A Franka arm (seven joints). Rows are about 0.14 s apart.
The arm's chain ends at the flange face. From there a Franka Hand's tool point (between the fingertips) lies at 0.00 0.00 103.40 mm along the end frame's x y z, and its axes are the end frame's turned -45 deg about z.
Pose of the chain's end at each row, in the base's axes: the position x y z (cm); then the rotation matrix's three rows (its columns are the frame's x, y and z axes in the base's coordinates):
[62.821 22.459 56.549], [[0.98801 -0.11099 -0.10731], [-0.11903 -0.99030 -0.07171], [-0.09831 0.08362 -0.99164]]
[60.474 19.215 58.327], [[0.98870 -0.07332 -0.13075], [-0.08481 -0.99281 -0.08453], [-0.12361 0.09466 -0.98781]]
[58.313 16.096 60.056], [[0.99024 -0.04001 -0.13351], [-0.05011 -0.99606 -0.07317], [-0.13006 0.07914 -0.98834]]
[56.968 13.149 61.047], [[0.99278 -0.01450 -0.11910], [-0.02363 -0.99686 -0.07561], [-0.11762 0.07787 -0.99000]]
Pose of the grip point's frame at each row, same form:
[61.711 21.718 46.295], [[0.77711 0.62015 -0.10731], [0.61608 -0.78441 -0.07171], [-0.12864 -0.01039 -0.99164]]
[59.122 18.341 48.113], [[0.75096 0.64727 -0.13075], [0.64205 -0.76199 -0.08453], [-0.15434 -0.02047 -0.98781]]
[56.933 15.339 49.837], [[0.72850 0.67191 -0.13351], [0.66889 -0.73975 -0.07317], [-0.14793 -0.03601 -0.98834]]
[55.737 12.367 50.810], [[0.71225 0.69175 -0.11910], [0.68818 -0.72160 -0.07561], [-0.13823 -0.02811 -0.99000]]

